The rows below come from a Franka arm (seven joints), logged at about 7 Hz.
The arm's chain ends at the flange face. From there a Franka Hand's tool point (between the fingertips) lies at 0.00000 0.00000 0.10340 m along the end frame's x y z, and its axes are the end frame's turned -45 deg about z.
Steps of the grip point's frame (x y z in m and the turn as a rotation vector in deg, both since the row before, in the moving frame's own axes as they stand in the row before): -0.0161 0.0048 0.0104 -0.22 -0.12 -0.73; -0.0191 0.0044 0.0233 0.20 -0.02 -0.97; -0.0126 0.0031 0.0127 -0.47 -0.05 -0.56; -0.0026 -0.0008 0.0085 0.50 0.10 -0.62; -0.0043 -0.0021 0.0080 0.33 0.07 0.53
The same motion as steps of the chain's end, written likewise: -0.0081 0.0143 0.0104 -0.24 0.07 -0.73; -0.0101 0.0168 0.0233 0.13 -0.16 -0.97; -0.0073 0.0104 0.0127 -0.37 0.30 -0.56; -0.0019 0.0020 0.0085 0.42 -0.28 -0.62; -0.0042 0.0021 0.0080 0.28 -0.18 0.53
